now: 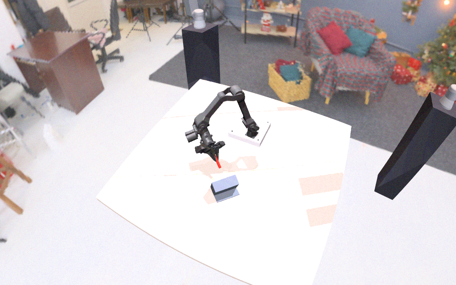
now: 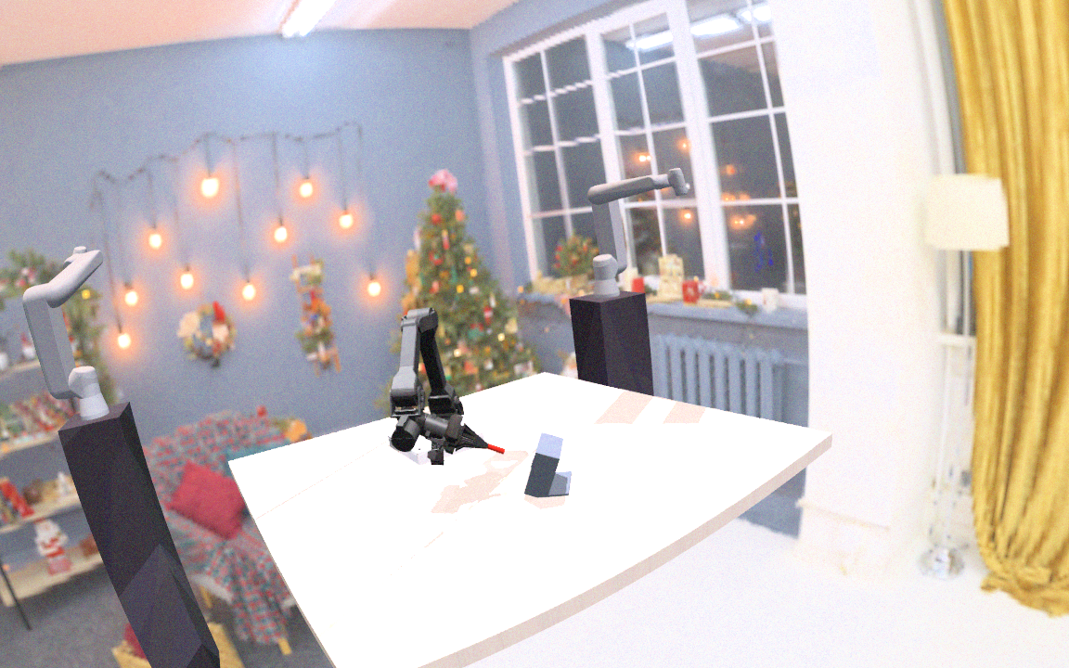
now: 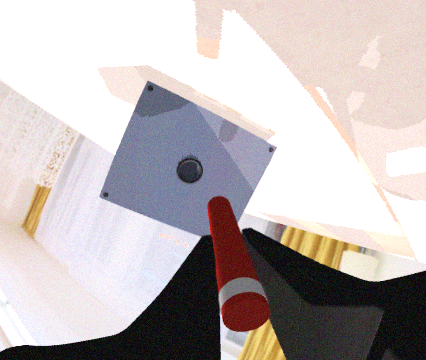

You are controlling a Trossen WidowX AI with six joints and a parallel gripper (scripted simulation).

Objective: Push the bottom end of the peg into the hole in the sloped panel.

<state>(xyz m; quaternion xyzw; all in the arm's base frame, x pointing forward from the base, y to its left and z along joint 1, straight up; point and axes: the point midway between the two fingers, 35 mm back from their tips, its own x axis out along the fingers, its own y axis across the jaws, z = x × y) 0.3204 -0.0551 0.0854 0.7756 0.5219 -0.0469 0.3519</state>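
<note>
My gripper tip is now 80 mm short of the sloped panel, 100 mm to the right of it and 50 mm above it. Round my gripper tip: red peg: 10 mm behind, 10 mm to the right, 10 mm above.
</note>
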